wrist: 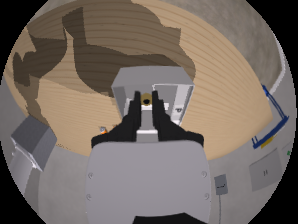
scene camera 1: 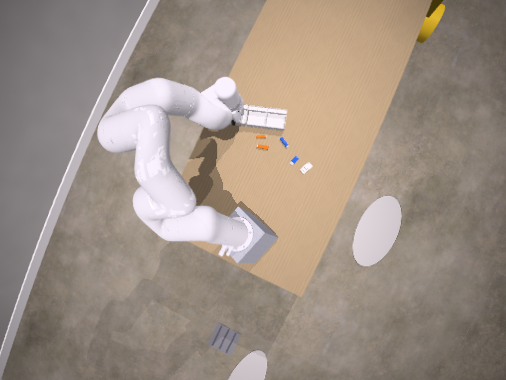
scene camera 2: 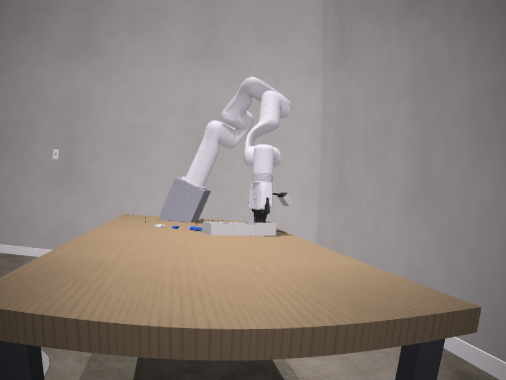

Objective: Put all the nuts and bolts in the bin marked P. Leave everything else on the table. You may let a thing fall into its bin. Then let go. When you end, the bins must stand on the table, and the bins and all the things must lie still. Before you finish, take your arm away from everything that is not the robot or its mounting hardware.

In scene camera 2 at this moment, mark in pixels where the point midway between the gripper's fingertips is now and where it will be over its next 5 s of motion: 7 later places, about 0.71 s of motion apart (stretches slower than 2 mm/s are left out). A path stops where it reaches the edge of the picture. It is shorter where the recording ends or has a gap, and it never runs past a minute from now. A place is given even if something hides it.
My gripper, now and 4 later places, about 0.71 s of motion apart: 259, 229; 259, 227; 259, 219; 261, 202; 262, 181
